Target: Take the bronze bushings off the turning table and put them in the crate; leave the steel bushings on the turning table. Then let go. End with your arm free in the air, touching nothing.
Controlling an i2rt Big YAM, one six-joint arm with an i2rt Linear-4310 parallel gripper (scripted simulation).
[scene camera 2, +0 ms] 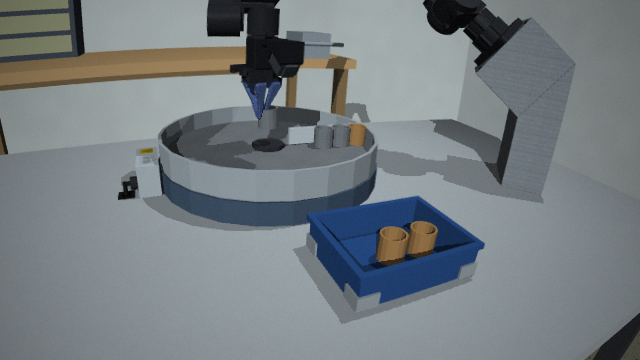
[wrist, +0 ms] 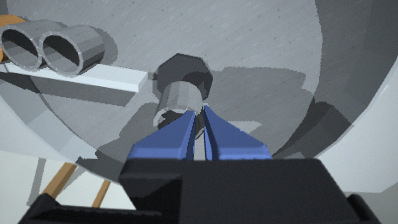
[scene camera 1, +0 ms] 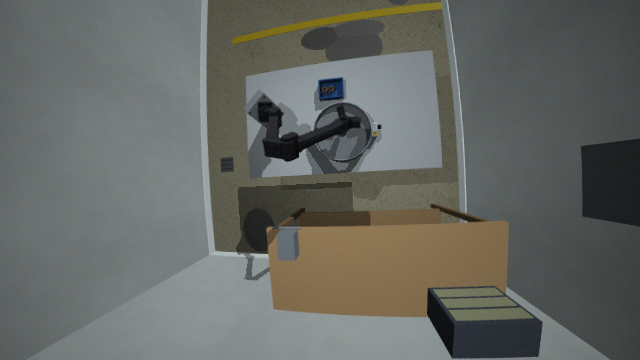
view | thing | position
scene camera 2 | gripper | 260,117
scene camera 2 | bronze bushing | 392,243
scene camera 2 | bronze bushing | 419,245
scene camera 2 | turning table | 236,144
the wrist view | gripper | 199,111
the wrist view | steel bushing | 183,95
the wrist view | steel bushing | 54,45
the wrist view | turning table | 274,77
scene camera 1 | turning table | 343,146
